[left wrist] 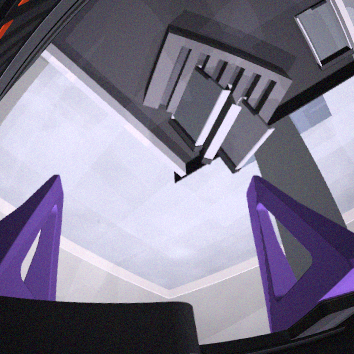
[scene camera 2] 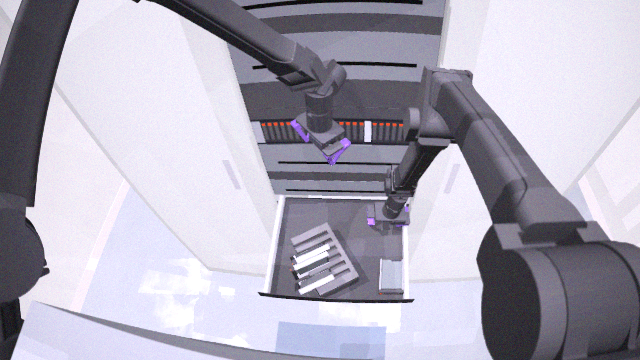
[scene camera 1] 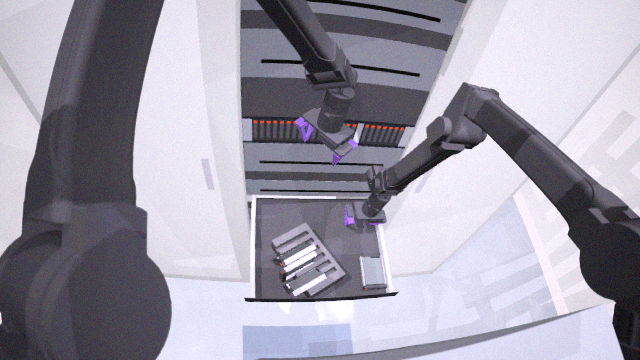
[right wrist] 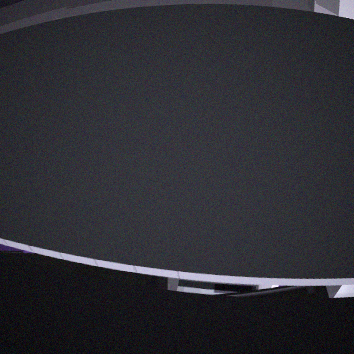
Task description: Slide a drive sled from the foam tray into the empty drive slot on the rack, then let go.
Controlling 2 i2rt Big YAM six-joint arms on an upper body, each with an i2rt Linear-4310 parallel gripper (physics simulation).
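Places are measured from the left arm's base along level axes (x ahead, y left, z up), in centimetres.
Where they show: left gripper, fingertip midpoint: (left wrist: 157, 183) (scene camera 2: 320, 152) (scene camera 1: 319, 152); right gripper, fingertip midpoint: (scene camera 2: 383, 225) (scene camera 1: 357, 223).
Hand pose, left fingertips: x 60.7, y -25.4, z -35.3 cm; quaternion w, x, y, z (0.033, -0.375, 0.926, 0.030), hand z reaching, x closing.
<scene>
Things, the pixels of their top centre, and the offset from my left fingertips. "spot": a spot on its surface instead.
- grey foam tray, surface spot: (left wrist: 160, 75) (scene camera 1: 289, 235) (scene camera 2: 308, 234) spot: dx -6.4, dy +5.9, dz -31.8 cm
- open drawer with pale side walls, surface spot: (left wrist: 115, 107) spot: dx -6.9, dy +17.0, dz -35.1 cm
- flat silver unit, top centre: (left wrist: 327, 36) (scene camera 2: 391, 275) (scene camera 1: 373, 271) dx -18.7, dy -21.1, dz -35.6 cm
The grey foam tray (scene camera 1: 290, 235) (scene camera 2: 310, 234) (left wrist: 160, 75) lies angled, with several drive sleds (scene camera 1: 299, 255) (scene camera 2: 316, 284) (left wrist: 200, 107) standing in its slots. The rack's row of orange-tipped drives (scene camera 1: 275, 131) (scene camera 2: 387, 132) has a pale narrow gap (scene camera 2: 367, 131), which looks like the empty slot. My left gripper (scene camera 1: 321, 150) (scene camera 2: 319, 151) (left wrist: 157, 183) is open and empty, in front of that row. My right gripper (scene camera 1: 362, 221) (scene camera 2: 386, 223) is open and empty, low over the far right of the drawer. A dark surface fills most of the right wrist view; its fingertips are hidden there.
The tray lies in an open drawer with pale side walls (scene camera 1: 253, 250) (scene camera 2: 272, 250) (left wrist: 115, 107). A flat silver unit (scene camera 1: 372, 272) (scene camera 2: 391, 275) (left wrist: 325, 32) lies by its right wall, nearer than my right gripper. Tall white panels flank the rack at both sides.
</scene>
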